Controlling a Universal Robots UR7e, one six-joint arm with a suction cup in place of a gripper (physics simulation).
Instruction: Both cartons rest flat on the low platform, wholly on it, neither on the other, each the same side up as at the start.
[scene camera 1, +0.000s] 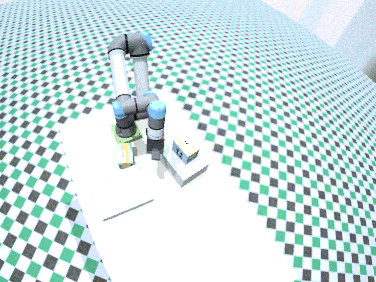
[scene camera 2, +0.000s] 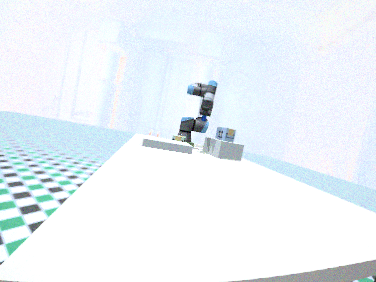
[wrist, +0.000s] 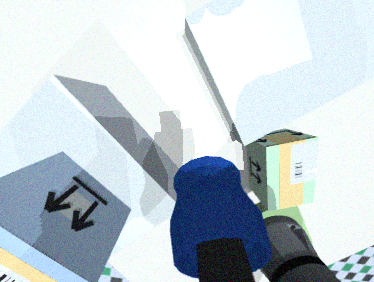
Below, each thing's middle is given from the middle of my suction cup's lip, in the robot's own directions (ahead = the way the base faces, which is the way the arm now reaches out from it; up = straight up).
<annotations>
Right now the taller white block (scene camera 1: 183, 174) is 190 mm to the left of my suction cup and 190 mm below it. Also, from my suction cup: low white platform (wrist: 265, 71): 240 mm to the right, 230 mm below, 50 mm ahead.
</annotations>
